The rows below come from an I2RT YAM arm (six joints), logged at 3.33 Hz.
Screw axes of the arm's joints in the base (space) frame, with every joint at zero. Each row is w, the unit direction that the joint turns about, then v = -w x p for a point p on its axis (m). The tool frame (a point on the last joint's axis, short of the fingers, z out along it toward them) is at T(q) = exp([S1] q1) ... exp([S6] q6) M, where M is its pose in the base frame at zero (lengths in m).
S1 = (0, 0, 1, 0, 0, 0)
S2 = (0, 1, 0, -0.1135, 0, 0.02)
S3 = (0, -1, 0, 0.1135, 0, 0.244)
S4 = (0, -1, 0, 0.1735, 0, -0.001)
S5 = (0, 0, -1, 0, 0.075, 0)
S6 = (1, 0, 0, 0, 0.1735, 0)
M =
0 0 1 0.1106
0 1 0 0
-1 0 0 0.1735
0 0 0 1
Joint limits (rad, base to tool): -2.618..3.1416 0..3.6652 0..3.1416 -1.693..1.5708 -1.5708..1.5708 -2.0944..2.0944
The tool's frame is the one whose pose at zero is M.
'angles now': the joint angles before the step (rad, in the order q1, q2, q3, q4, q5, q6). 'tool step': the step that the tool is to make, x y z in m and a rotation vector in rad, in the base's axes. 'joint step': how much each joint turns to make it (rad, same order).
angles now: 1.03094, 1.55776, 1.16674, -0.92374, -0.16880, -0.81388
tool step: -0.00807, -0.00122, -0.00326, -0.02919, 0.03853, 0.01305
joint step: 0.01983, -0.00037, -0.00950, -0.03358, -0.01641, 0.01106
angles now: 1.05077, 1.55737, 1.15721, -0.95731, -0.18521, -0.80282
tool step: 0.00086, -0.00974, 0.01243, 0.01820, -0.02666, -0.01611
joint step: -0.01829, -0.04845, 0.00076, -0.02099, 0.01298, -0.00533
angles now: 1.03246, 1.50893, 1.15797, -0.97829, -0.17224, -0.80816
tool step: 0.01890, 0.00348, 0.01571, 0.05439, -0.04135, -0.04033
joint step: -0.04884, 0.01755, 0.07134, 0.01258, 0.00343, -0.00993
